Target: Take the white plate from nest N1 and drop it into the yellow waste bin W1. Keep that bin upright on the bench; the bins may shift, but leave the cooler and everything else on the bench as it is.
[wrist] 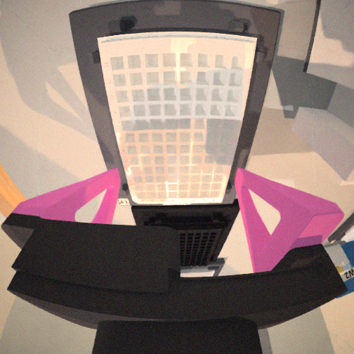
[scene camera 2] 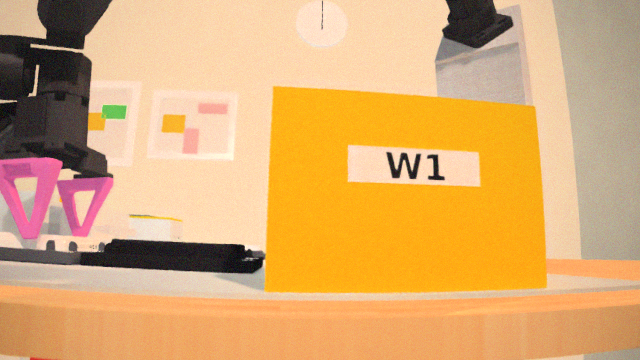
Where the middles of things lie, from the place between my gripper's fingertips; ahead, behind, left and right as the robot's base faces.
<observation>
I see the black plate [scene camera 2: 133, 247] 13 cm behind my hand and 4 cm to the right of it. The rest, counted from my hand: yellow waste bin W1 [scene camera 2: 369, 192]: 34 cm behind, 4 cm to the left, 4 cm above; black nest N3 [scene camera 2: 244, 266]: 13 cm behind, 4 cm to the right, 2 cm below; yellow-topped tube rack [scene camera 2: 149, 227]: 36 cm to the right, 14 cm ahead, 2 cm above.
</observation>
